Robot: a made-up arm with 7 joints. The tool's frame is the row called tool.
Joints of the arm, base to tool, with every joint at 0 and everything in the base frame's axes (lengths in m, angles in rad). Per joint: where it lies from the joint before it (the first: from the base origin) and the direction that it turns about. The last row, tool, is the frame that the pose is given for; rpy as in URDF.
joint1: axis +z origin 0 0 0.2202
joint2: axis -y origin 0 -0.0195 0.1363
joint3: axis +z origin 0 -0.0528 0.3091
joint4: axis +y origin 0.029 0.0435 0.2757
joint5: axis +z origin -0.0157 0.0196 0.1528
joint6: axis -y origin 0 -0.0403 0.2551
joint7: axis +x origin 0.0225 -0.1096 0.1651
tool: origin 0 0 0 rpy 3.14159 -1.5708 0
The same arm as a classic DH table. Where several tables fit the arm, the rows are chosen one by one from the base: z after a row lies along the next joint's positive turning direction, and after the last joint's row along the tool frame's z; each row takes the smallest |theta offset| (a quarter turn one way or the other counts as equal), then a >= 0, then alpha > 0; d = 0 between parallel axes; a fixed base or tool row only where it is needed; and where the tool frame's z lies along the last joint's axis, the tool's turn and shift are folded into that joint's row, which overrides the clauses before.
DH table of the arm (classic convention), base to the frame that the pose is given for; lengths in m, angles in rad. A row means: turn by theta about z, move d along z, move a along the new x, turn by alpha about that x. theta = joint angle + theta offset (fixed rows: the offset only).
joint1: theta_offset 0  d 0.3565  a 0  alpha 1.5708
joint2: theta_offset 0  d 0.0723  a 0  alpha -1.5708
joint3: theta_offset 0  d 0.5848  a 0.029  alpha -1.5708
joint4: theta_offset 0  d 0.0631  a -0.0157  alpha 1.5708
joint5: theta_offset 0  d 0.4079  a 0  alpha 1.5708
joint6: theta_offset 1.5708  d 0.1499  a 0.1651  alpha 1.5708
joint7: theta_offset 0  d 0.0225  a 0  alpha 0

